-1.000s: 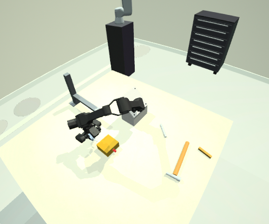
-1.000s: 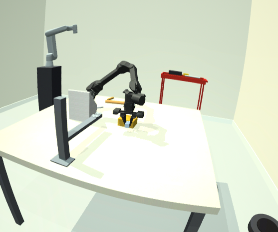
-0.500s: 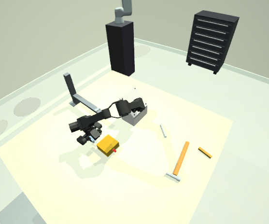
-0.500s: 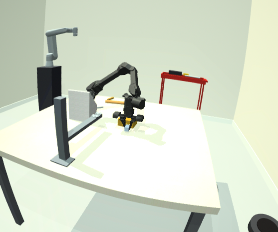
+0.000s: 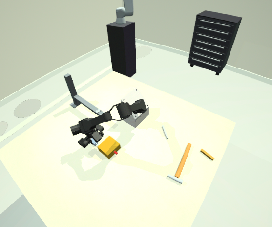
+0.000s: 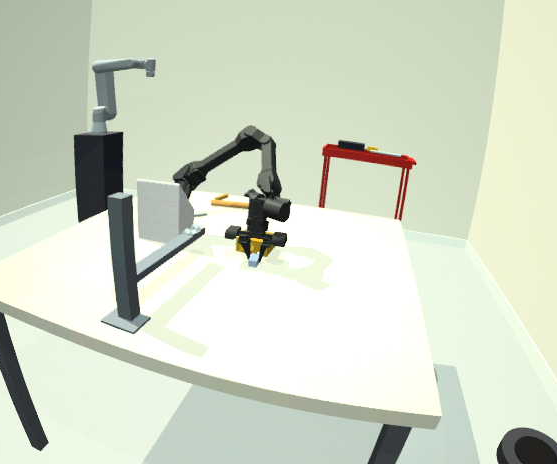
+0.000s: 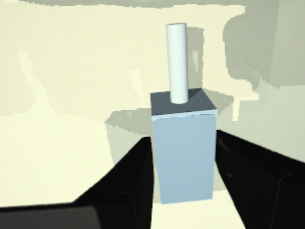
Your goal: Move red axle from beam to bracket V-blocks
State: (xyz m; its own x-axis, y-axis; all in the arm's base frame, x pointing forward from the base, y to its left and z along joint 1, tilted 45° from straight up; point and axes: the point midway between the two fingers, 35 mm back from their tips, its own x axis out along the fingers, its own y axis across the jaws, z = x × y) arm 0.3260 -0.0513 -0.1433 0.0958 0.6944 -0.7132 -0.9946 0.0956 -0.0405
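Now: gripper tip 2 cm to the right of the pale cube. The rest, counted from my gripper tip: yellow beam (2 cm behind, 12 cm to the left, 2 cm above); orange bar (31 cm behind, 70 cm to the left); white rod (34 cm behind, 38 cm to the left).
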